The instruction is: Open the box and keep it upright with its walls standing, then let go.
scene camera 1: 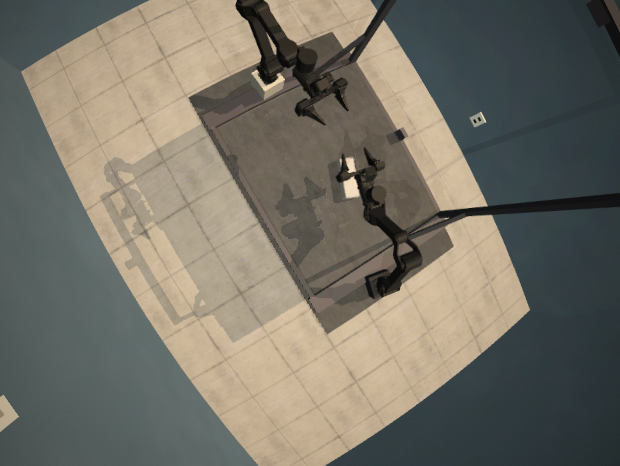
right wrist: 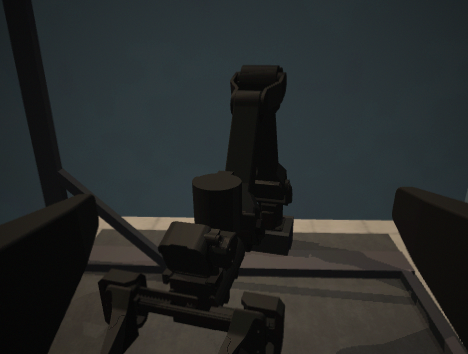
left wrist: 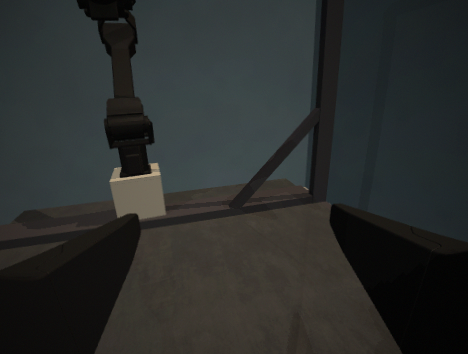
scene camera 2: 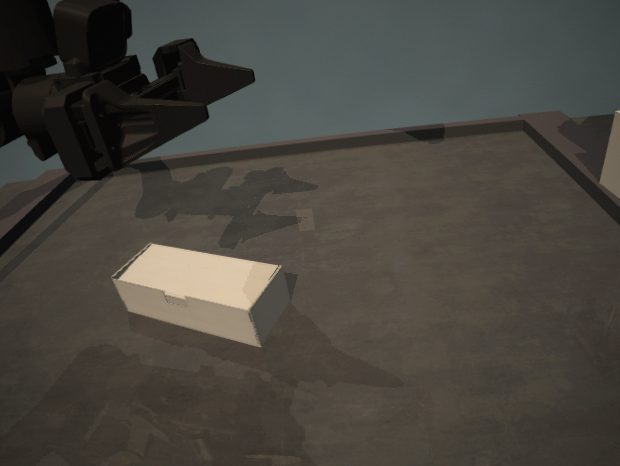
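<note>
A closed white box (scene camera 1: 352, 188) (scene camera 2: 200, 275) lies upright on the dark table, with its lid flat and a small tab on its long front side. My left gripper (scene camera 1: 354, 152) (scene camera 2: 231, 95) (left wrist: 236, 218) is open and empty; it hangs above the table, higher than the box. In scene camera 1 it partly covers the box, and in scene camera 2 it is at the upper left, clear of the box. My right gripper (scene camera 1: 335, 116) is open and empty, above the table and apart from the box. The box does not show in either wrist view.
The right arm stands on a white base block (scene camera 1: 267, 86) (left wrist: 138, 197) at the table's edge. A raised rim (scene camera 2: 320, 142) borders the table. Dark frame posts (left wrist: 327, 100) (right wrist: 37, 100) rise at corners. A small dark block (scene camera 1: 399, 134) is at the right rim.
</note>
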